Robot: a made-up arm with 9 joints. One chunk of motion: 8 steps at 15 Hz.
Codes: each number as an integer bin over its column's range. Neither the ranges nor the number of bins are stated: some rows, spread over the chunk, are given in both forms.
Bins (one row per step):
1: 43 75 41 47 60 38 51 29 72
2: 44 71 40 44 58 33 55 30 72
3: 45 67 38 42 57 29 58 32 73
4: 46 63 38 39 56 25 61 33 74
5: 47 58 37 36 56 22 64 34 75
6: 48 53 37 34 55 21 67 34 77
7: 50 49 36 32 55 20 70 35 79
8: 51 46 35 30 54 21 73 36 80
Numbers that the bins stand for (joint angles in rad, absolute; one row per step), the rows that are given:
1: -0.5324 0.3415 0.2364 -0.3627 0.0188 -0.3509 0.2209 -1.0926 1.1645
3: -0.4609 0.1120 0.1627 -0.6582 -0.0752 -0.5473 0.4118 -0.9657 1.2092
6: -0.3536 -0.2896 0.1382 -1.1309 -0.1378 -0.7218 0.6573 -0.8810 1.3878
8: -0.2464 -0.4904 0.0891 -1.3673 -0.1691 -0.7218 0.8209 -0.7964 1.5217
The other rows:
2: -0.4967 0.2268 0.2118 -0.5400 -0.0438 -0.4600 0.3300 -1.0503 1.1645
4: -0.4252 -0.0027 0.1627 -0.8355 -0.1065 -0.6345 0.4936 -0.9233 1.2538
5: -0.3894 -0.1462 0.1382 -1.0127 -0.1065 -0.7000 0.5755 -0.8810 1.2985
7: -0.2821 -0.4043 0.1136 -1.2491 -0.1378 -0.7436 0.7391 -0.8387 1.4771

